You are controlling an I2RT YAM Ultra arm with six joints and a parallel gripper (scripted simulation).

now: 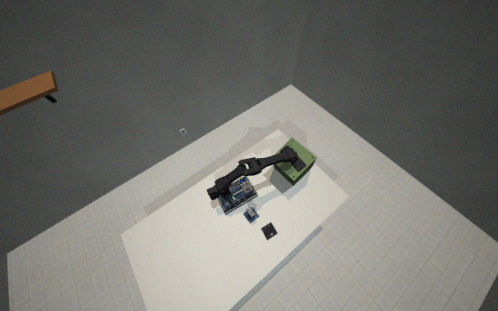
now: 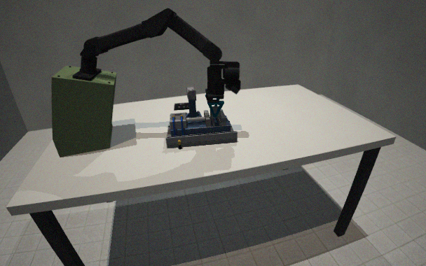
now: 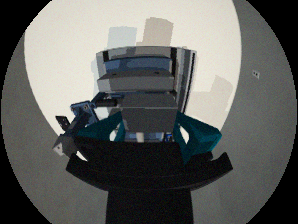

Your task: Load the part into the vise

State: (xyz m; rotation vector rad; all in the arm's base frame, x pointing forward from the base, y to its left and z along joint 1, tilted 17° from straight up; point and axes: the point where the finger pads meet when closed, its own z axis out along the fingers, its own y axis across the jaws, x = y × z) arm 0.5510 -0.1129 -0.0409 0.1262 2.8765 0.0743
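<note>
Now: the grey block part 1 cm below my hand. The rest, counted from my hand: cylinder rod (8 cm behind, 4 cm below, 3 cm to the left); then air cylinder (16 cm behind, 4 cm below, 3 cm to the left); then vise (7 cm below, 6 cm behind, 2 cm to the left).
</note>
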